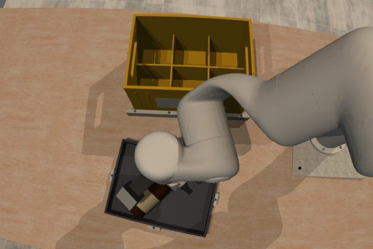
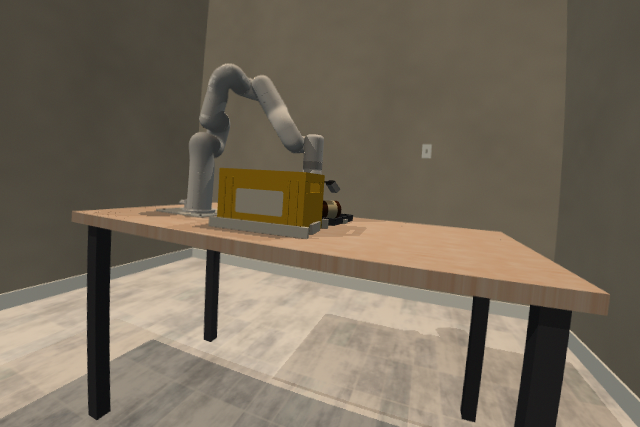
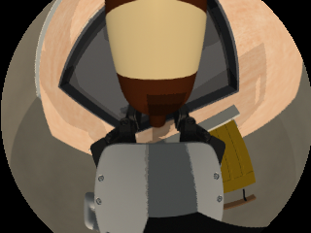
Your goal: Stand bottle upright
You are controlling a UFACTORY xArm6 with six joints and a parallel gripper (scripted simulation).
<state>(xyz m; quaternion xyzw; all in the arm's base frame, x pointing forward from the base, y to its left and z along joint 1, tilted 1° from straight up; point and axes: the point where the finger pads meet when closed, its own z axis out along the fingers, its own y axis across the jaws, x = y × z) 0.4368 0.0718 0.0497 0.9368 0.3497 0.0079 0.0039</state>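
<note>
Right now my hand is 4 cm short of the brown bottle and 3 cm to the right of it. The rest, counted from my hand: yellow crate (7 cm behind, 24 cm to the right, 4 cm above); then dark tray (2 cm ahead, 4 cm to the left, 3 cm below).
</note>
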